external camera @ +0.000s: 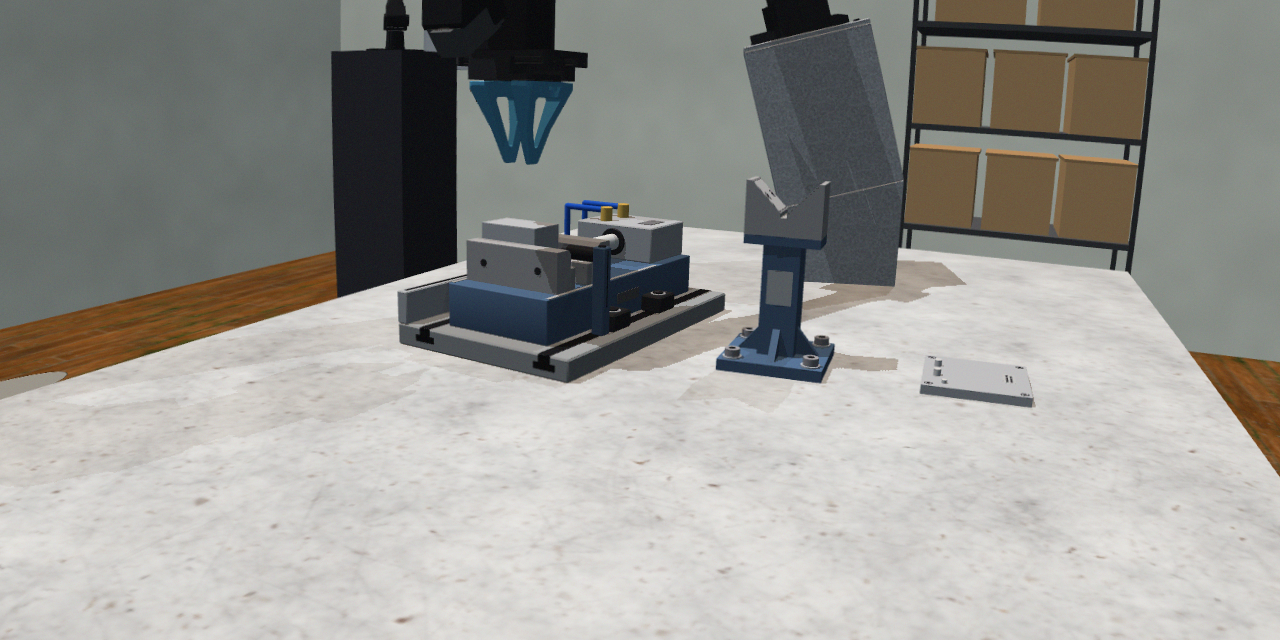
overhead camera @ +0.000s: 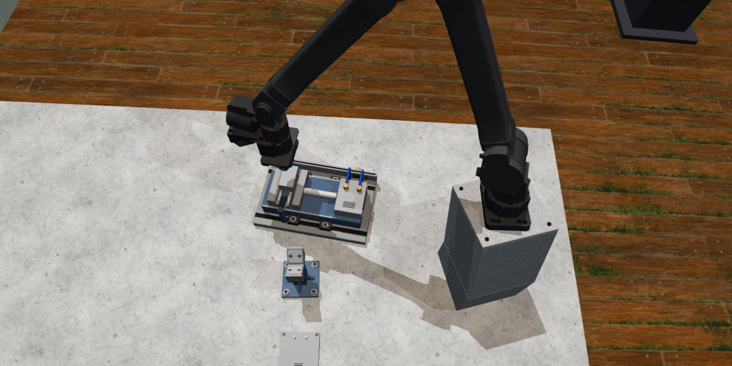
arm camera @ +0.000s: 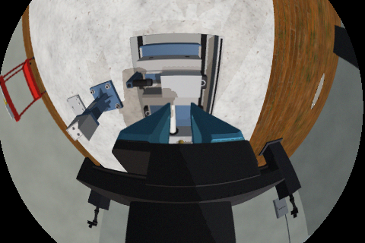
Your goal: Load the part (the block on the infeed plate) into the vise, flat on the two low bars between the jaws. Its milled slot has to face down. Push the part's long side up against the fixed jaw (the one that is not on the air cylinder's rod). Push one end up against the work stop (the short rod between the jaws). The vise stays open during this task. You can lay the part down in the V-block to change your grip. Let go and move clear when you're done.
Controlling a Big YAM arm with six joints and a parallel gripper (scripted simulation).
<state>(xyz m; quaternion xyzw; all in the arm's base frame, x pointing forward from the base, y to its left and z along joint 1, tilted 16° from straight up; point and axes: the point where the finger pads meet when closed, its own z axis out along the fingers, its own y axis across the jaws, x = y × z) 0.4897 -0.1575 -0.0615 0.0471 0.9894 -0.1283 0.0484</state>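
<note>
The grey part is 8 cm below my hand. Also, from my hand: work stop: 1 cm ahead, 7 cm to the left, 8 cm below; moving jaw: 3 cm behind, 2 cm to the left, 10 cm below; fixed jaw: 3 cm ahead, 2 cm to the left, 10 cm below.
</note>
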